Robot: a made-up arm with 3 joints. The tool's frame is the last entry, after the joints. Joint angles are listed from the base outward. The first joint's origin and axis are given. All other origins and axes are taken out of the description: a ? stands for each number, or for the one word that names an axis. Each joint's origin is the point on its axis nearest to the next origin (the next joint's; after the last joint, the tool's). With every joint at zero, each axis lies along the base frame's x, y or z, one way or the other. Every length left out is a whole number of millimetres.
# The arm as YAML. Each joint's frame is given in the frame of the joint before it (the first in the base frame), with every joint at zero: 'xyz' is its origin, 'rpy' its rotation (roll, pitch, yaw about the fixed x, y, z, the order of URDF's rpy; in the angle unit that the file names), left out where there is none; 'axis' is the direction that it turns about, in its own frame. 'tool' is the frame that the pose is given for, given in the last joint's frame.
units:
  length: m
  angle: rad
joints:
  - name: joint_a
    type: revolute
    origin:
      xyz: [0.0, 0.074, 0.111]
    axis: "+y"
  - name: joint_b
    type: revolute
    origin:
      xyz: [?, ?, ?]
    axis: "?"
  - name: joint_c
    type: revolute
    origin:
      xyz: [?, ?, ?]
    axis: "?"
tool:
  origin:
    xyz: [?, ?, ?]
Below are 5 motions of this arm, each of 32 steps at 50 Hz.
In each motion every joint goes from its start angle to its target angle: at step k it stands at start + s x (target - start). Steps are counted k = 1, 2, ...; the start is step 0. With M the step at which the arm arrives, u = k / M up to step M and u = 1 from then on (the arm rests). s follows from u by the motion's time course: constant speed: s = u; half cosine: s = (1 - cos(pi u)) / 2; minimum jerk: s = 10 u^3 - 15 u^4 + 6 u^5.
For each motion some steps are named. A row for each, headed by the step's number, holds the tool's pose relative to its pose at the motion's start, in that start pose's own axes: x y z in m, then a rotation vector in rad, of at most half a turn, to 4 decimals.
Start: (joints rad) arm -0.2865 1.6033 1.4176
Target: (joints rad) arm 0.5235 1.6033 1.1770
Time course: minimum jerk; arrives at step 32
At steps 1, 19, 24, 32:
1: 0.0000 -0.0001 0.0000 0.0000 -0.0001 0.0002
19: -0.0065 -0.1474 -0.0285 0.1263 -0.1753 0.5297
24: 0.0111 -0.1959 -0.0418 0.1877 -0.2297 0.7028
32: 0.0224 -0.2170 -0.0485 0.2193 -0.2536 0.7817

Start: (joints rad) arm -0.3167 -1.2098 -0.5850
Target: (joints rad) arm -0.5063 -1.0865 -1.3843
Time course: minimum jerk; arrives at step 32
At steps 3, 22, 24, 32:
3: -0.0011 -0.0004 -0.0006 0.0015 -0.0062 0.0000
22: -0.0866 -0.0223 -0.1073 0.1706 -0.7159 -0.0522
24: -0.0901 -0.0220 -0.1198 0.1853 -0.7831 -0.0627
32: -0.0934 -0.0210 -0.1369 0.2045 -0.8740 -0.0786

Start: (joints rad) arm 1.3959 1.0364 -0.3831
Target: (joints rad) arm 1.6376 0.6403 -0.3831
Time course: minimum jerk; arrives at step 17
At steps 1, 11, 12, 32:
1: 0.0001 0.0000 0.0000 0.0001 0.0002 -0.0008
11: 0.0391 -0.0050 0.0009 0.0202 0.1167 -0.3319
12: 0.0440 -0.0061 0.0007 0.0207 0.1324 -0.3678
32: 0.0533 -0.0082 -0.0001 0.0204 0.1627 -0.4332

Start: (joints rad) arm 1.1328 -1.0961 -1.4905
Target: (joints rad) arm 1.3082 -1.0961 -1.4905
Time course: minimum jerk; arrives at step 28
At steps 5, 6, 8, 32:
5: 0.0002 0.0001 0.0000 -0.0005 0.0034 0.0067
6: 0.0004 0.0001 0.0000 -0.0009 0.0056 0.0108
8: 0.0008 0.0003 -0.0001 -0.0018 0.0116 0.0225
32: 0.0051 0.0022 -0.0007 -0.0125 0.0802 0.1555

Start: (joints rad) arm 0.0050 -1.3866 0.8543
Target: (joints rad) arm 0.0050 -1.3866 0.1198
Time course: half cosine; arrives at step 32
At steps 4, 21, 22, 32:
4: -0.0047 0.0000 -0.0033 0.0000 -0.0280 0.0000
21: -0.0700 0.0000 -0.0831 0.0000 -0.5404 0.0000
22: -0.0726 0.0000 -0.0889 0.0000 -0.5713 0.0000
32: -0.0829 0.0000 -0.1204 0.0000 -0.7345 0.0000

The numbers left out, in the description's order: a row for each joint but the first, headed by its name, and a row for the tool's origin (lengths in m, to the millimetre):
joint_b: xyz -0.002 0.0 0.113, axis +z
joint_c: xyz 0.057 0.03 0.0, axis +y
tool: xyz -0.115 0.0 0.168

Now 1 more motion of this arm.
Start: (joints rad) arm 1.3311 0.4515 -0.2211
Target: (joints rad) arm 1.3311 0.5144 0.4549
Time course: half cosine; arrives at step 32
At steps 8, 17, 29, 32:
8: 0.0169 -0.0007 0.0106 0.0016 0.0990 0.0091
17: 0.0678 -0.0011 0.0305 0.0012 0.3711 0.0347
29: 0.1256 0.0015 0.0356 -0.0069 0.6612 0.0623
32: 0.1285 0.0017 0.0354 -0.0075 0.6758 0.0637

